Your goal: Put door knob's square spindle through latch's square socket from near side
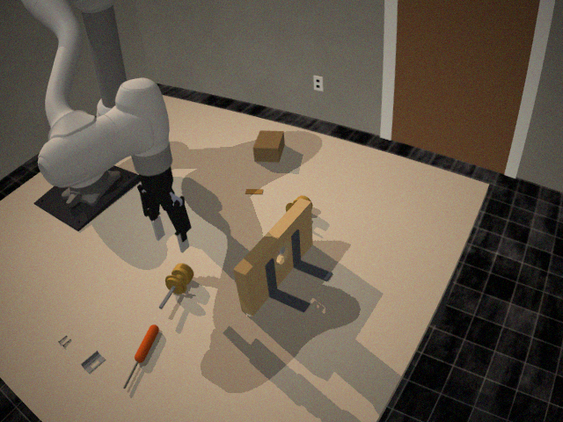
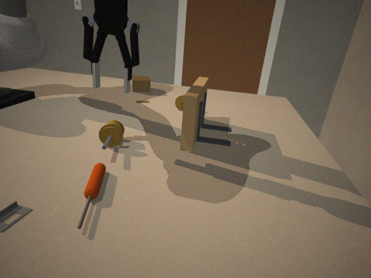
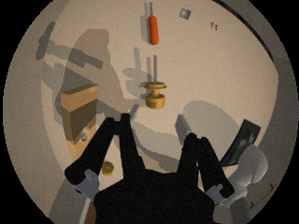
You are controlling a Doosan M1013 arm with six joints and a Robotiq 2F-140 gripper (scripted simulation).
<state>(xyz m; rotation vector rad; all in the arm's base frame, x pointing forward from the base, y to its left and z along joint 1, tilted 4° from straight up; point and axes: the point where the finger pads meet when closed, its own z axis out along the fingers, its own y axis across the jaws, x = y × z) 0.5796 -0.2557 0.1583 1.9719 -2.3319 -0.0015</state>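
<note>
The brass door knob is 4 cm to the right of my hand and 14 cm below it. Round my hand: orange-handled screwdriver 2 cm ahead, 27 cm to the right, 16 cm below; then latch socket 24 cm ahead, 11 cm to the left, 9 cm below; then upright wooden board 24 cm ahead, 11 cm to the left, 9 cm below.
</note>
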